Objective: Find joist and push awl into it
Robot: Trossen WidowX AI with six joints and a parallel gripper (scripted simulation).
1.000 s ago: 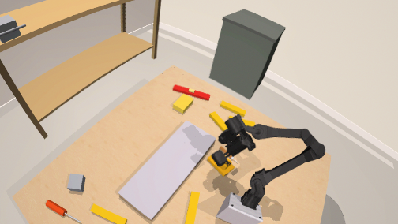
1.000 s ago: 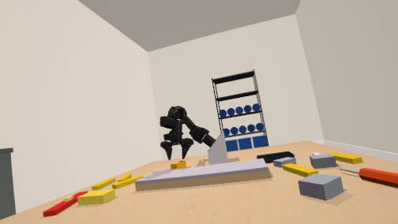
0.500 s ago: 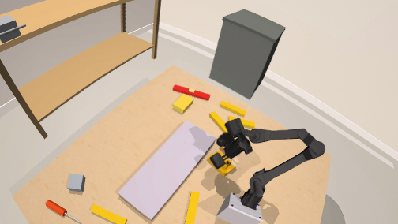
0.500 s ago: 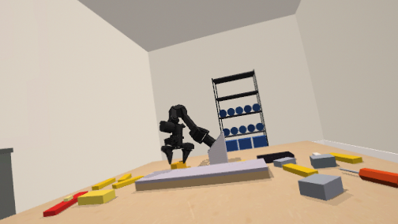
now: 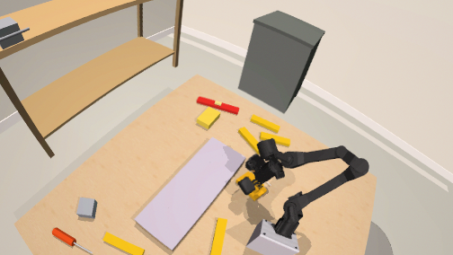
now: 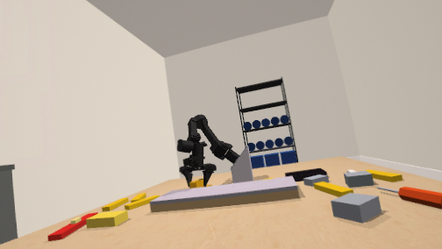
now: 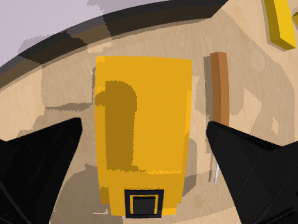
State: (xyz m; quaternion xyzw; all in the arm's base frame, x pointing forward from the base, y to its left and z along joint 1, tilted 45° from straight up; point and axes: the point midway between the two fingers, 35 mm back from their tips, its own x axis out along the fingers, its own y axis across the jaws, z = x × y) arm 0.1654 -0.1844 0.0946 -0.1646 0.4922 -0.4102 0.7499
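Right now my gripper tip is 20 mm past the yellow stud finder, 10 mm to the right of it and 10 mm below it. Round my gripper tip: awl: 60 mm to the right, 40 mm behind, 20 mm below; yellow pad: 320 mm ahead, 250 mm to the right, 10 mm below; red level: 370 mm to the right, 320 mm ahead, 10 mm below.
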